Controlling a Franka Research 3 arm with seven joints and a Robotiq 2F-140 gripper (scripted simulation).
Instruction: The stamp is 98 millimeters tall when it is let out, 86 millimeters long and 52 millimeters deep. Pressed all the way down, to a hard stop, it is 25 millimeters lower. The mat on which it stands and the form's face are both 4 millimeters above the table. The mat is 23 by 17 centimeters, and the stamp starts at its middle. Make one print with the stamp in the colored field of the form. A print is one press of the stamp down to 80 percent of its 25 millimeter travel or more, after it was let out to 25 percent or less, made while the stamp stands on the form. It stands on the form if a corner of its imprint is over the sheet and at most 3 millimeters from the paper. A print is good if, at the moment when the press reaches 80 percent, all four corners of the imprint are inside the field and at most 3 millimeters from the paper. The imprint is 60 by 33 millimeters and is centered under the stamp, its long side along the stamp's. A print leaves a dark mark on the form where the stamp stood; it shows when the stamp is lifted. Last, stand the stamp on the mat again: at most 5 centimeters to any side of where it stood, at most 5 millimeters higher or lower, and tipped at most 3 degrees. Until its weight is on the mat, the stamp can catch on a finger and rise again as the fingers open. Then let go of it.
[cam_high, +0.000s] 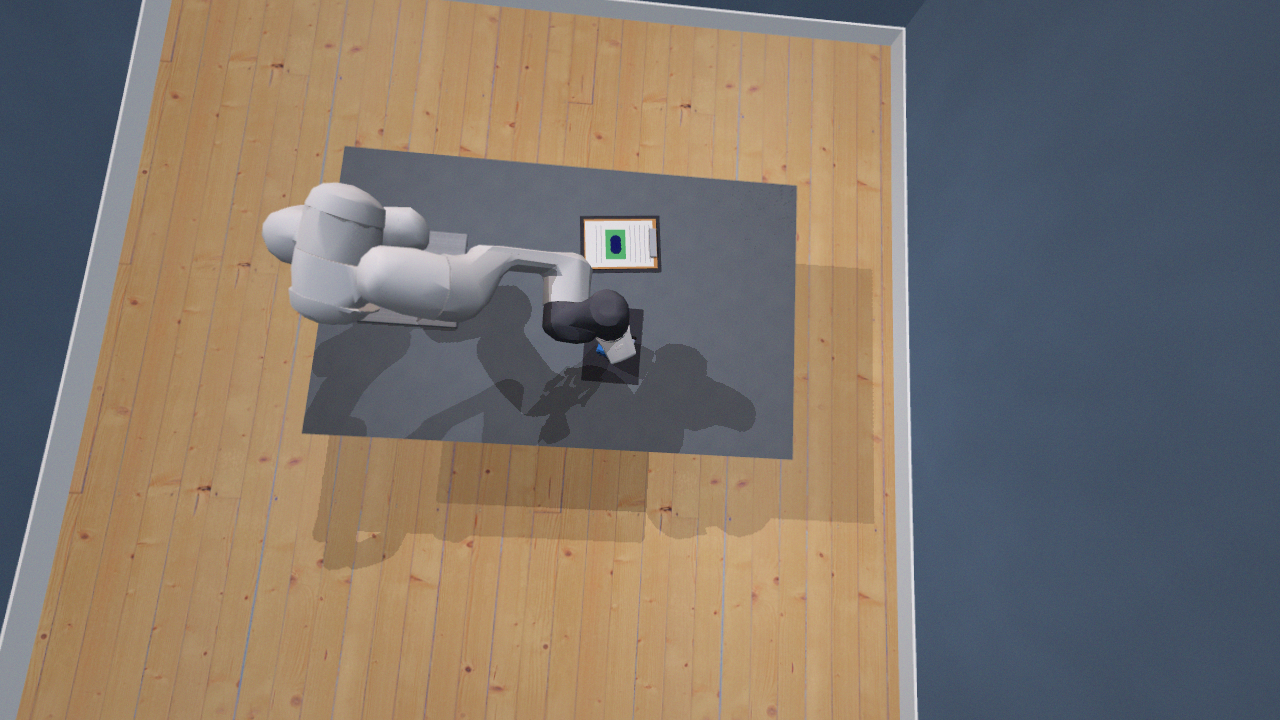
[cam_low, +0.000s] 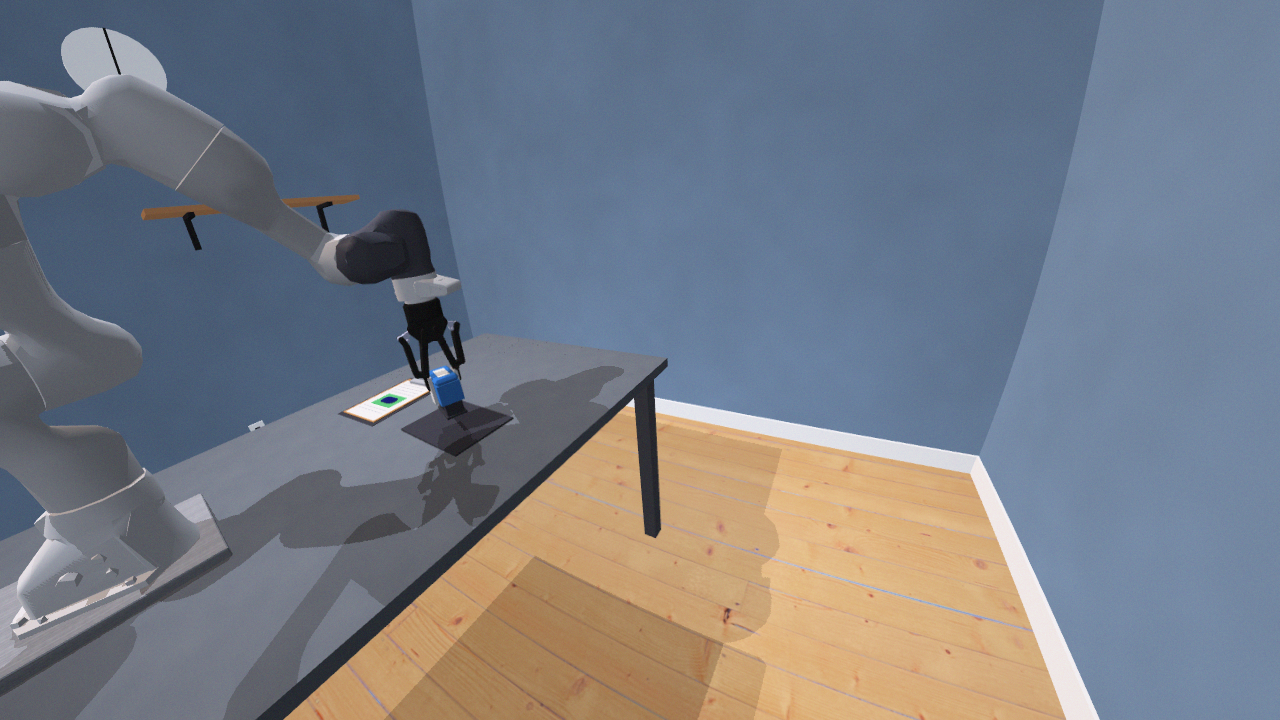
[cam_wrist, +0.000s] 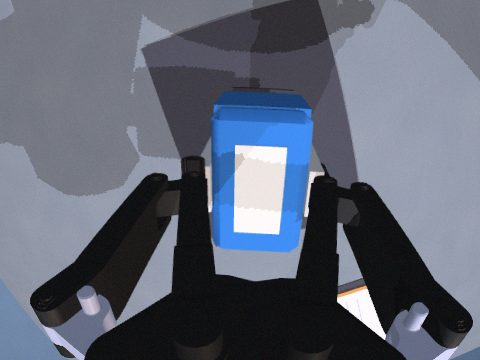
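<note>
Right now the dark mat is 11 cm below my hand and 1 cm to the left of it. The rest, counted from my hand: blue stamp 2 cm below; then form 33 cm to the left, 10 cm below, 3 cm behind.
</note>
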